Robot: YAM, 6 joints.
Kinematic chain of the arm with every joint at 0, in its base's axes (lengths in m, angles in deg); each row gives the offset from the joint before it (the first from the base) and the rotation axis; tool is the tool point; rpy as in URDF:
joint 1: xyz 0 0 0.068 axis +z
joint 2: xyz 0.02 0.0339 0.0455 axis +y
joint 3: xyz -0.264 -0.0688 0 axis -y
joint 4: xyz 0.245 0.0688 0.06 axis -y
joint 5: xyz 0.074 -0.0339 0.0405 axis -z
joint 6: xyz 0.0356 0 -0.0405 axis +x
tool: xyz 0 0 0 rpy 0 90 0
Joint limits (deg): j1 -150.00..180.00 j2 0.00..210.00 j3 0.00..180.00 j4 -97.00..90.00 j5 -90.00..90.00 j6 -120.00..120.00
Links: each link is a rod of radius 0.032 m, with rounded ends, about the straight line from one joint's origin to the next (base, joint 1, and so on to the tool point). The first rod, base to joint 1, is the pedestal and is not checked.
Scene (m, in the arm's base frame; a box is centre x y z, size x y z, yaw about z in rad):
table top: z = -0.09
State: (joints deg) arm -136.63 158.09 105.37 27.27 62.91 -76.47
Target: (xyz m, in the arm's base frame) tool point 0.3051 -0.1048 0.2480
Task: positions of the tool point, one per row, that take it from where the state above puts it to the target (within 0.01 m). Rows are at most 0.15 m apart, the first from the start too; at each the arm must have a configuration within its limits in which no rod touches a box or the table.
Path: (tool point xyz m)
1: -0.3154 -0.4289 0.0540
2: -0.1996 -0.4768 0.0910
3: -0.0790 -0.4910 0.1253
4: 0.0363 -0.4727 0.1562
5: 0.1374 -0.4261 0.1833
6: 0.2175 -0.3579 0.2063
7: 0.2725 -0.2760 0.2249
8: 0.3012 -0.1890 0.2388
9: 0.3051 -0.1048 0.2480

